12 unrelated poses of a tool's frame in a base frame.
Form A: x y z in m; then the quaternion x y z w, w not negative.
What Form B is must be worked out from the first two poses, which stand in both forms.
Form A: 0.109, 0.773, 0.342, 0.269, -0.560, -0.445, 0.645
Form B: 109, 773, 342, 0.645, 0.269, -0.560, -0.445
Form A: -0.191, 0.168, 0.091, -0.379, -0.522, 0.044, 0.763
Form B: -191, 168, 91, 0.763, -0.379, -0.522, 0.044
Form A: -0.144, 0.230, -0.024, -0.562, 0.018, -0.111, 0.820
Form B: -144, 230, -24, 0.820, -0.562, 0.018, -0.111
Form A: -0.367, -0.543, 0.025, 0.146, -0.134, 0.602, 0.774
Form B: -367, -543, 25, 0.774, 0.146, -0.134, 0.602
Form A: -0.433, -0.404, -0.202, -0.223, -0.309, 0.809, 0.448
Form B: -433, -404, -202, 0.448, -0.223, -0.309, 0.809
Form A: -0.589, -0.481, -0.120, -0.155, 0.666, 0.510, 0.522
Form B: -589, -481, -120, 0.522, -0.155, 0.666, 0.510
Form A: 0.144, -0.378, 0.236, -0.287, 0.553, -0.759, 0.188
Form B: 144, -378, 236, 0.188, -0.287, 0.553, -0.759
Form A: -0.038, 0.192, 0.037, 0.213, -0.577, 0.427, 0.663
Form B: -38, 192, 37, 0.663, 0.213, -0.577, 0.427
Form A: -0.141, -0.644, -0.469, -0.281, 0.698, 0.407, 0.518
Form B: -141, -644, -469, 0.518, -0.281, 0.698, 0.407
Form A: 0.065, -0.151, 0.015, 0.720, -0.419, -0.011, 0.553
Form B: 65, -151, 15, 0.553, 0.720, -0.419, -0.011
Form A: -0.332, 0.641, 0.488, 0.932, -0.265, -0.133, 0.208
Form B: -332, 641, 488, 0.208, 0.932, -0.265, -0.133
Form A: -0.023, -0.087, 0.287, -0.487, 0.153, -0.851, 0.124
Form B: -23, -87, 287, 0.124, -0.487, 0.153, -0.851
